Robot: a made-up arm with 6 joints.
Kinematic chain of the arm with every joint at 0, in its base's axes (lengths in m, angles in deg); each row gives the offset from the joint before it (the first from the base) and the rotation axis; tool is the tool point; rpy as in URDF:
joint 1: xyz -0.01 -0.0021 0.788 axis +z
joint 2: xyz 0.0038 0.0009 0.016 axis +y
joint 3: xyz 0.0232 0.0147 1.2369 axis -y
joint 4: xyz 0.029 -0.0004 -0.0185 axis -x
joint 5: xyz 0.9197 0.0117 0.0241 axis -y
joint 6: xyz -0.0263 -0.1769 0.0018 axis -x
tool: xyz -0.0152 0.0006 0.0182 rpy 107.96 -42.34 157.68
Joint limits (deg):
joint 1: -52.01..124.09
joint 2: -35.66..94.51
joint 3: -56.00..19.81
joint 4: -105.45..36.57
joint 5: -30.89..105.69
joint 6: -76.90..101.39
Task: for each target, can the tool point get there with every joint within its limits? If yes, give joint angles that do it. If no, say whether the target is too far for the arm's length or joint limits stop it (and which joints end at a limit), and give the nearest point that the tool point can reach.
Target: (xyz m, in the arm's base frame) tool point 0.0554 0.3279 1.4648
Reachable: yes | joints 99.00 -24.10 -46.31 -41.27 60.33 -55.97
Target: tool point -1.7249 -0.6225 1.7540
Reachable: no: joint limits stop it (at a limit: joint 1, joint 4, joint 5) | nearest point -0.3285 0.3226 1.7540 | short by 1.686 m
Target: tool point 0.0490 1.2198 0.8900
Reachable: yes | joints 89.59 40.74 -14.25 -65.26 51.50 38.51
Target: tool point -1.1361 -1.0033 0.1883
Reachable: no: joint limits stop it (at a limit: joint 1, joint 2, joint 3, joint 5, joint 6) | nearest point 0.0972 -0.4122 0.2419 | short by 1.369 m
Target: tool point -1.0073 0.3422 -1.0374
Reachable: no: joint limits stop it (at a limit: joint 1, joint 2, joint 4, joint 5, joint 6) | nearest point -0.6485 0.7970 -0.2646 | short by 0.966 m
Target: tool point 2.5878 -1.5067 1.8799
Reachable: no: too far | nearest point 1.5235 -0.8903 1.4385 | short by 1.307 m
